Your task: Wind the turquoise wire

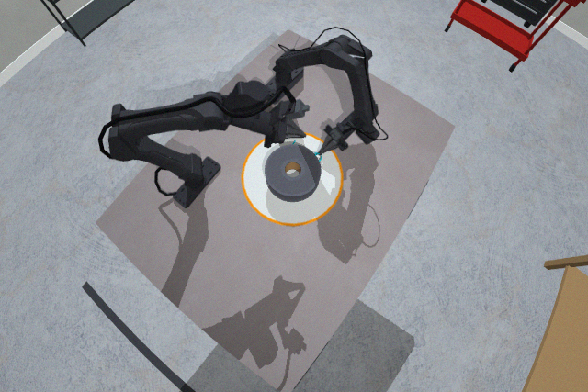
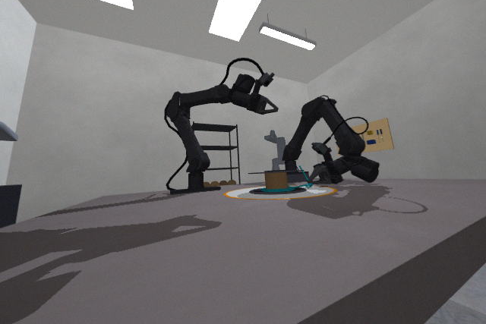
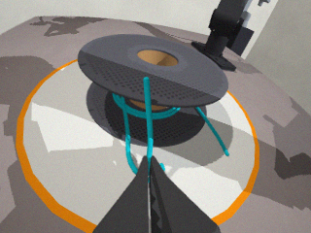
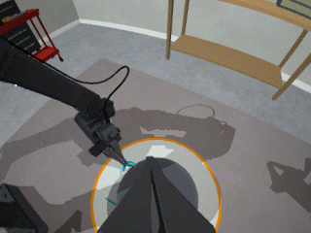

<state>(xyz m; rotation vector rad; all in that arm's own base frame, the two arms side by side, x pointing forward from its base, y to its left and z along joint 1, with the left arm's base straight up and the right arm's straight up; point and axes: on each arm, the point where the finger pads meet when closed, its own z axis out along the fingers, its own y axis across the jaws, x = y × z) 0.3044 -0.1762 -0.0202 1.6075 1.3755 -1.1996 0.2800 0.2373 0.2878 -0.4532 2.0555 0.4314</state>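
The reel lies 260 mm below my right hand, 20 mm to the right of it and 20 mm behind it. From my right hand the other things lie so: orange painted ring (290 mm below, 20 mm behind, 10 mm to the right).
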